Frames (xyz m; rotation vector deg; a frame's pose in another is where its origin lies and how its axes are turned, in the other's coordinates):
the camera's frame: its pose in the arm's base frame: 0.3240 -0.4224 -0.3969 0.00 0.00 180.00
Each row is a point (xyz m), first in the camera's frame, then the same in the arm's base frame.
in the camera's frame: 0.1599 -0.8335 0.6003
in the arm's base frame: 0.1641 0.4111 0.2034
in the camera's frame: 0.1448 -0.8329 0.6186
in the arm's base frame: 0.1792 0.4105 0.2217
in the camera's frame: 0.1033 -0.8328 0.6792
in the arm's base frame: 0.2207 0.4104 0.2823
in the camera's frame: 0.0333 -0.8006 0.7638
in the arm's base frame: 0.2907 0.3782 0.3669
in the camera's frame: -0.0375 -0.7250 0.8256
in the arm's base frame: 0.3615 0.3026 0.4287
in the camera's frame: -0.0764 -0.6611 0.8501
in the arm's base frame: 0.4004 0.2387 0.4532
